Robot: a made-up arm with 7 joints. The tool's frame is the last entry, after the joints.
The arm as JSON. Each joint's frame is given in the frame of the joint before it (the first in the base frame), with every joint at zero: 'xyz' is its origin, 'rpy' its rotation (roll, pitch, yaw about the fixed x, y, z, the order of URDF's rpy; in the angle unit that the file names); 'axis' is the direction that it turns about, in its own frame. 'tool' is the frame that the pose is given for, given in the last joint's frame.
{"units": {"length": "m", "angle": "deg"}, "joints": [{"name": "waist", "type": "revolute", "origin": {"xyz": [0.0, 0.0, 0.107], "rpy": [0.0, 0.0, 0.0]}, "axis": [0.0, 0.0, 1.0]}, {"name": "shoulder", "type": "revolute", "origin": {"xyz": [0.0, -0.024, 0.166], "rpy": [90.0, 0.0, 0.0]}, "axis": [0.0, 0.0, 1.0]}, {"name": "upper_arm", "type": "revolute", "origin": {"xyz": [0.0, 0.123, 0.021], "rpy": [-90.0, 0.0, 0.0]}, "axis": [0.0, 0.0, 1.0]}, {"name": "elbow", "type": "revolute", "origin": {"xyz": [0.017, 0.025, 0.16], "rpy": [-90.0, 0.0, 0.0]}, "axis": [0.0, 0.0, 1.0]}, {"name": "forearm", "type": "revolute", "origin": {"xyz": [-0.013, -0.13, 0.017], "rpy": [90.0, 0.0, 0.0]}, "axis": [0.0, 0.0, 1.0]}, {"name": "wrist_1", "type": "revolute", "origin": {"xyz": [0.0, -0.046, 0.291], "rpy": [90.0, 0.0, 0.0]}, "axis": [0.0, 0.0, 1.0]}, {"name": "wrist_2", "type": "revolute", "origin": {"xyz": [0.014, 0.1, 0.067], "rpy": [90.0, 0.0, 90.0]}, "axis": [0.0, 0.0, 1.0]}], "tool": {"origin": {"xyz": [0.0, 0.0, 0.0], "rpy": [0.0, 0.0, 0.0]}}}
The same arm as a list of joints. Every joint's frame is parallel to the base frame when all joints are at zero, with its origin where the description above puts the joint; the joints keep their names.
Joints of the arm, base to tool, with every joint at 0 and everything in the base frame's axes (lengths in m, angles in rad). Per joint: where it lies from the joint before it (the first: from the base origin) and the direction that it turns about. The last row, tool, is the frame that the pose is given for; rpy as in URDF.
waist: axis 0 0 1 origin 0.0000 0.0000 0.1070
shoulder: axis 0 -1 0 origin 0.0000 -0.0240 0.1660
upper_arm: axis 0 0 1 origin 0.0000 -0.0210 0.1230
elbow: axis 0 1 0 origin 0.0170 0.0250 0.1600
forearm: axis 0 0 1 origin -0.0130 0.0170 0.1300
wrist_1: axis 0 -1 0 origin 0.0000 -0.0460 0.2910
wrist_2: axis 1 0 0 origin 0.0140 -0.0670 0.1000
tool: origin 0.0000 0.0000 0.0000 rpy 3.1416 -1.5708 0.0000

